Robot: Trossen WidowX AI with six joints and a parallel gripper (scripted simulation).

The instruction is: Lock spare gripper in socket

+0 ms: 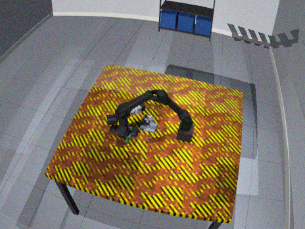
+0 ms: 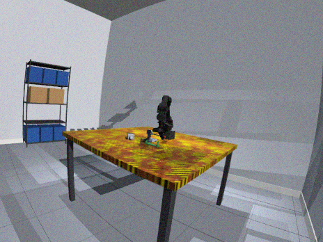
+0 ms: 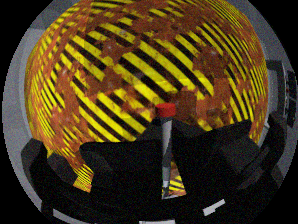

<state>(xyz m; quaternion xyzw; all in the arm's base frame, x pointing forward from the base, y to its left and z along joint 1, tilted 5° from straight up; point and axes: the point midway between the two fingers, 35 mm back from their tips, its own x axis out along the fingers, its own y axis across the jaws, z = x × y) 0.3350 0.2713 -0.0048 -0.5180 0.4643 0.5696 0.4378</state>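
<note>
My gripper tip is 10 cm to the left of the green cradle, 4 cm above it and 2 cm short of it. The rest, counted from my gripper tip: spare gripper: 34 cm to the right, 8 cm ahead, 4 cm below; then grey mount: 23 cm to the right, 6 cm behind, 1 cm below.
</note>
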